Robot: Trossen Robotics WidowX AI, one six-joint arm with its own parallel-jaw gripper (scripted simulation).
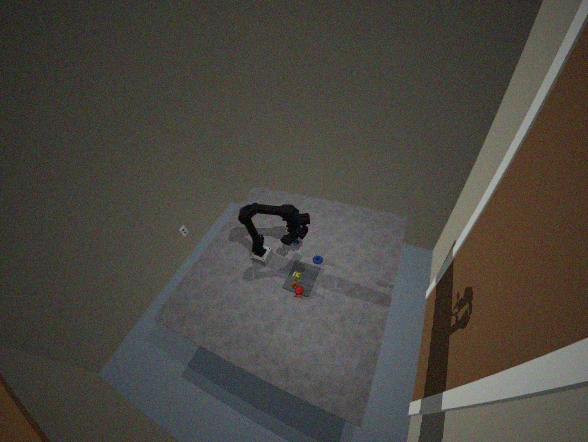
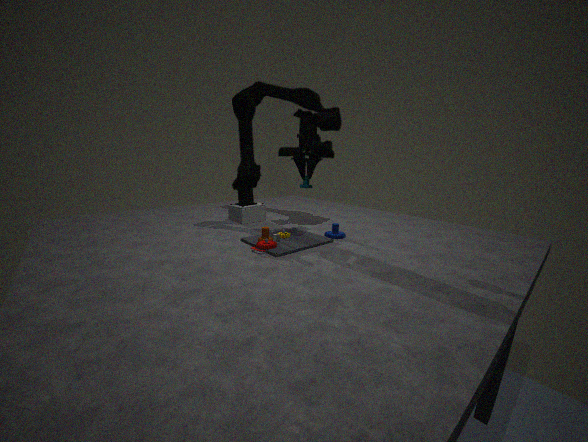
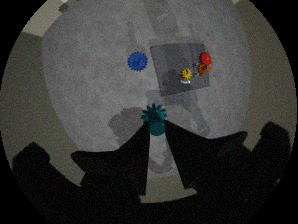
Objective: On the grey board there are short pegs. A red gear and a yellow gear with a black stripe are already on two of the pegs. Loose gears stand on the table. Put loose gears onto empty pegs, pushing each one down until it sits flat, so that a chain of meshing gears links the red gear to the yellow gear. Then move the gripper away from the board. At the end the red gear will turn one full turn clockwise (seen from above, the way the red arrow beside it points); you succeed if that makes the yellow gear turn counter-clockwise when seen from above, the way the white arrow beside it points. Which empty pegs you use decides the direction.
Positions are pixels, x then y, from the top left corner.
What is my gripper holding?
A small teal gear.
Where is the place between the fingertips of my gripper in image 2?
At 306,179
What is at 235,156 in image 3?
My gripper.
